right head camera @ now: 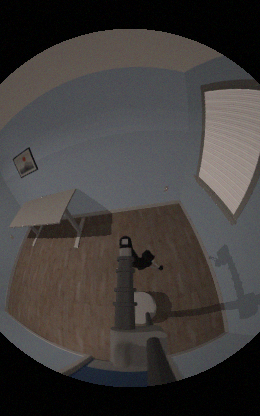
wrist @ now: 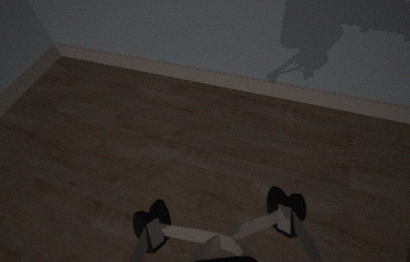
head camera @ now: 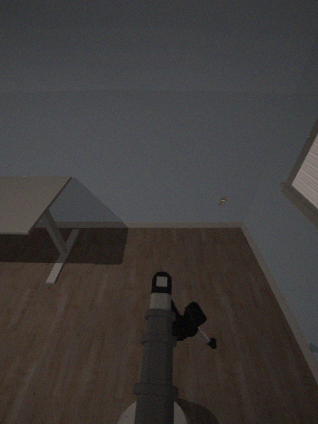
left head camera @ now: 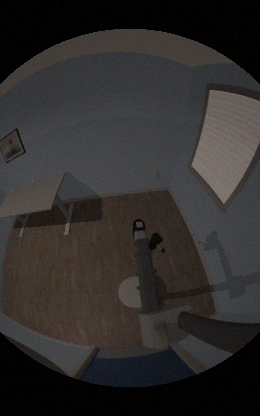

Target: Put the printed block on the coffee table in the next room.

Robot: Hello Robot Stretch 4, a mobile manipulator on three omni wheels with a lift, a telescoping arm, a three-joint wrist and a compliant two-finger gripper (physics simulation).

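Observation:
My gripper (head camera: pixel 211 342) (left head camera: pixel 162 249) (right head camera: pixel 160 267) (wrist: pixel 218 209) is open, its two dark fingertips wide apart in the wrist view with bare floor showing between them. It hangs above the wooden floor, turned to the right of the extended arm (head camera: pixel 157 350) (left head camera: pixel 145 270) (right head camera: pixel 125 290). The printed block does not show in these views. I see no coffee table that I can make out as such.
A pale table (head camera: pixel 30 202) (left head camera: pixel 35 195) (right head camera: pixel 45 207) with T-shaped legs stands at the left near the far wall. A window (left head camera: pixel 227 145) (right head camera: pixel 232 150) is in the right wall. A doorway to a blue floor (left head camera: pixel 135 367) (right head camera: pixel 110 377) is at the bottom, behind the arm.

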